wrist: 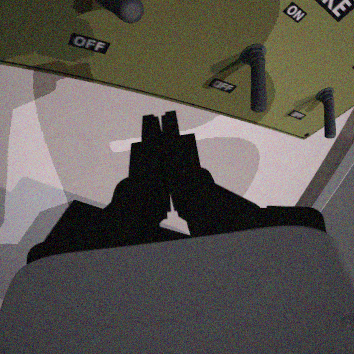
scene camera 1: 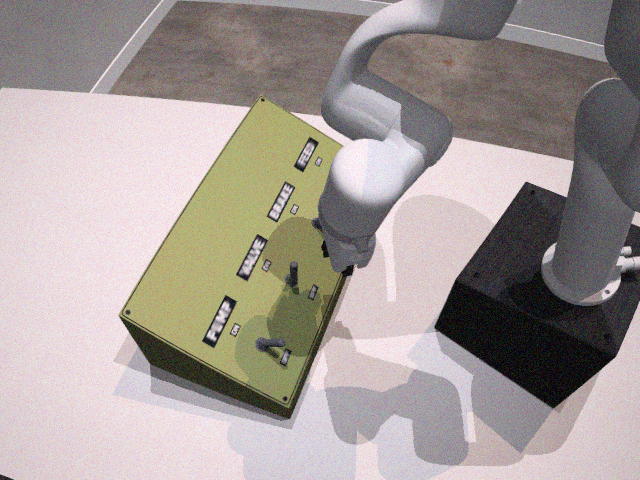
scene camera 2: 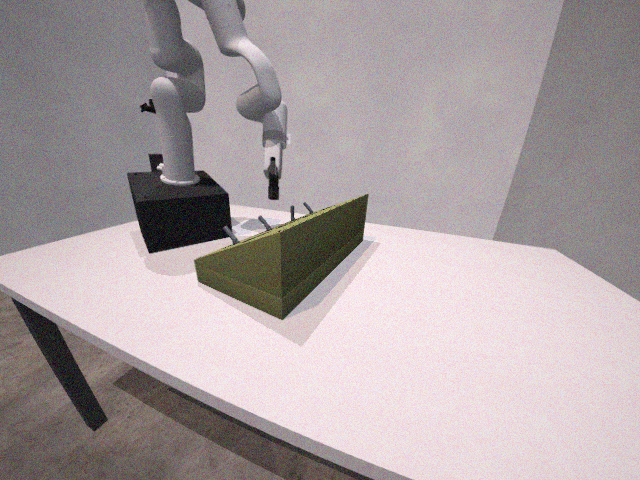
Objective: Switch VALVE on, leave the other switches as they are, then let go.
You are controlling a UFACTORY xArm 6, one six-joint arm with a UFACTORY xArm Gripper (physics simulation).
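Pixels of known places: gripper, between the fingertips: (wrist: 164, 135) (scene camera 2: 273, 199); arm's base, origin of its link: (scene camera 1: 580, 272) (scene camera 2: 180, 179).
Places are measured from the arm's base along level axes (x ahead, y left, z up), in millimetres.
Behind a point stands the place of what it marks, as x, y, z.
The VALVE lever (scene camera 1: 293, 272) @[432, -29, -70] (scene camera 2: 292, 212) @[434, -39, -76] (wrist: 122, 8) @[433, -30, -55] leans toward its ON label (scene camera 1: 266, 265) @[476, -48, -83], away from its OFF label (scene camera 1: 313, 291) @[401, -27, -121] (wrist: 89, 43) @[402, -25, -120]. The PUMP lever (scene camera 1: 272, 343) @[455, 88, -76] (scene camera 2: 308, 208) @[460, 77, -86] leans toward OFF. The BRAKE lever (scene camera 1: 316, 223) @[398, -144, -93] (scene camera 2: 264, 223) @[386, -151, -85] (wrist: 258, 82) @[385, -141, -79] and the FEED lever (scene camera 2: 230, 235) @[351, -265, -84] (wrist: 328, 114) @[350, -255, -82] also lean to the OFF side; FEED is hidden behind the arm in scene camera 1. My gripper (scene camera 1: 348, 270) (scene camera 2: 273, 197) @[375, -49, -37] (wrist: 164, 135) @[375, -49, -37] is shut and empty, in the air near the panel's low edge, apart from the levers.
The sloped green panel (scene camera 1: 206, 222) @[572, -91, -35] (scene camera 2: 323, 248) @[568, -233, -104] (wrist: 175, 45) @[402, -85, -112] stands on the white table (scene camera 1: 67, 206) @[934, -243, -195] (scene camera 2: 465, 335) @[862, -352, -196]. The black robot base block (scene camera 1: 496, 330) @[118, 51, -91] (scene camera 2: 183, 222) @[99, -129, -116] stands beyond the panel's low edge. In scene camera 1 the arm covers the panel's right side.
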